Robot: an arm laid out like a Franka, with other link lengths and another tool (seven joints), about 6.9 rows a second.
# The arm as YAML. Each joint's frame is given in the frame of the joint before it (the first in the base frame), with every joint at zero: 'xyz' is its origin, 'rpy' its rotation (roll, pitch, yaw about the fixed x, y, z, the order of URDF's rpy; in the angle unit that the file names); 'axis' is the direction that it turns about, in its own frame. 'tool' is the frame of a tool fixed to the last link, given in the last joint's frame.
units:
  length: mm
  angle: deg
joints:
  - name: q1
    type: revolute
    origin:
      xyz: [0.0, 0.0, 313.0]
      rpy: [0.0, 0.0, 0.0]
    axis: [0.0, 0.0, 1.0]
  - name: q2
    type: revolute
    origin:
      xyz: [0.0, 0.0, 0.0]
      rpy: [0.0, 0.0, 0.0]
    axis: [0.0, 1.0, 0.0]
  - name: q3
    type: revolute
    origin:
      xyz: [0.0, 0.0, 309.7]
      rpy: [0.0, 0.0, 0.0]
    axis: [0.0, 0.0, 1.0]
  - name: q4
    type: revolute
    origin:
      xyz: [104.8, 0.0, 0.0]
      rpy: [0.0, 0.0, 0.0]
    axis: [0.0, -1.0, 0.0]
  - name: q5
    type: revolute
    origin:
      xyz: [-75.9, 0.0, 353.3]
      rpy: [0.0, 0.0, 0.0]
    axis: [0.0, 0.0, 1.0]
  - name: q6
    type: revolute
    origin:
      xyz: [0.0, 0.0, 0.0]
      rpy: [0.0, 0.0, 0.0]
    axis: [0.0, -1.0, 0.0]
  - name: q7
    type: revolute
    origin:
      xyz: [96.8, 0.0, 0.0]
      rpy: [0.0, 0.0, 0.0]
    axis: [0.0, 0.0, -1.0]
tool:
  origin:
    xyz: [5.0, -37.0, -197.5]
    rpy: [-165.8, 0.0, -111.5]
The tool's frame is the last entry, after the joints.
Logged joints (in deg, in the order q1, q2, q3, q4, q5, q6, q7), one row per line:
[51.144, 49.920, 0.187, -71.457, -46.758, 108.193, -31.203]
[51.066, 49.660, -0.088, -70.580, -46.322, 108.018, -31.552]
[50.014, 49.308, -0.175, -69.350, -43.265, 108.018, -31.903]
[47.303, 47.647, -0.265, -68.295, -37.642, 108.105, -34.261]
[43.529, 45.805, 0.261, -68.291, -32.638, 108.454, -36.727]
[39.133, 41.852, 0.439, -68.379, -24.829, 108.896, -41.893]
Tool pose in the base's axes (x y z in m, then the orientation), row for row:
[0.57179, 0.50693, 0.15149, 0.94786, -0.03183, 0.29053, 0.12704]
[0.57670, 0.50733, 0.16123, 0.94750, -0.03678, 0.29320, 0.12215]
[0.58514, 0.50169, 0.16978, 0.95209, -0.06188, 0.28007, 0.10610]
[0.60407, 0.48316, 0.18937, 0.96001, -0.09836, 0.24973, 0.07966]
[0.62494, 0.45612, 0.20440, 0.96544, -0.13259, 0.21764, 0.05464]
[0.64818, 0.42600, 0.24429, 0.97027, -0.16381, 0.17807, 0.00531]
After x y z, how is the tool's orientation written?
As a quaternion, x y z w.
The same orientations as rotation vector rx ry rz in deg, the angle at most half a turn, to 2 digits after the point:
[158.06, -5.31, 48.45]
[158.44, -6.15, 49.03]
[160.69, -10.44, 47.27]
[164.55, -16.86, 42.81]
[167.98, -23.07, 37.87]
[174.06, -29.39, 31.94]

